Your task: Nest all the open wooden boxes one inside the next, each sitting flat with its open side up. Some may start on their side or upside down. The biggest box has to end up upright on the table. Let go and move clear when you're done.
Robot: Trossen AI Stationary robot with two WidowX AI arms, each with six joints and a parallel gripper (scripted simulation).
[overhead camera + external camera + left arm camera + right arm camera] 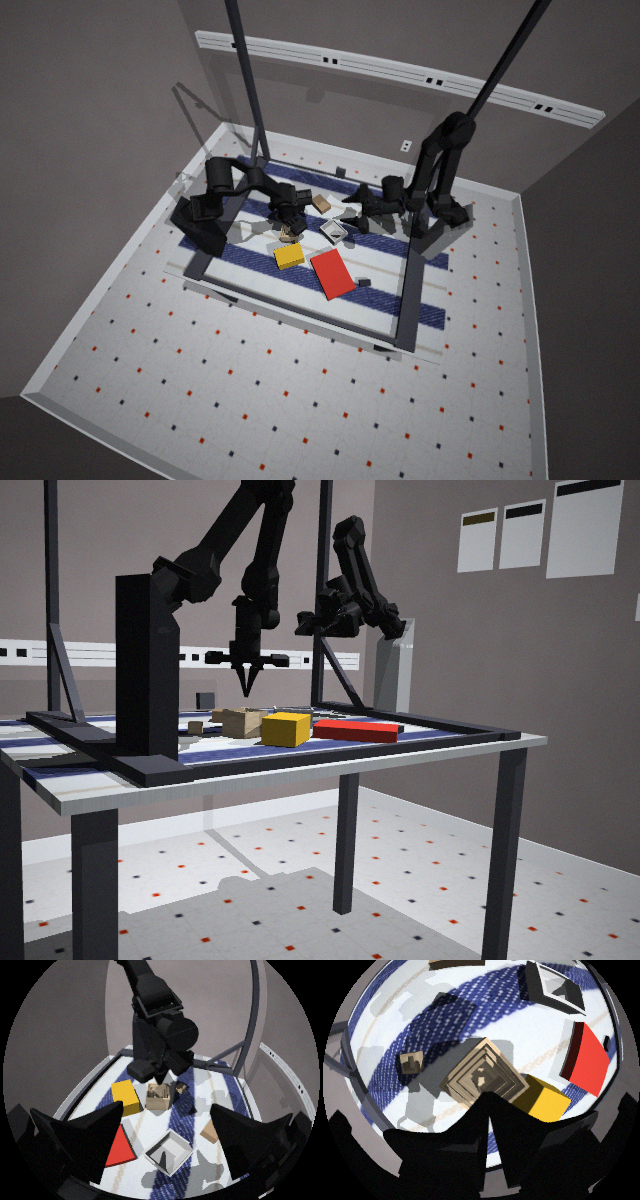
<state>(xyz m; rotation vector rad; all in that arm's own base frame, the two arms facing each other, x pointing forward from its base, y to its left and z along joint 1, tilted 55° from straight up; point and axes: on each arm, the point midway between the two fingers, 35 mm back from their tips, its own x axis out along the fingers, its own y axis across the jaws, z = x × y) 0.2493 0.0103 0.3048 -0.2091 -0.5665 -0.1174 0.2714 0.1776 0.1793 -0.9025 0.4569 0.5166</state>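
The tiny wooden box lies 110 mm below my right hand, 100 mm behind it and 60 mm to the right of it. Round my right hand: white box (200 mm to the left, 100 mm below, 10 mm behind); medium wooden box (100 mm below); brown block (170 mm behind, 140 mm to the left, 110 mm below).
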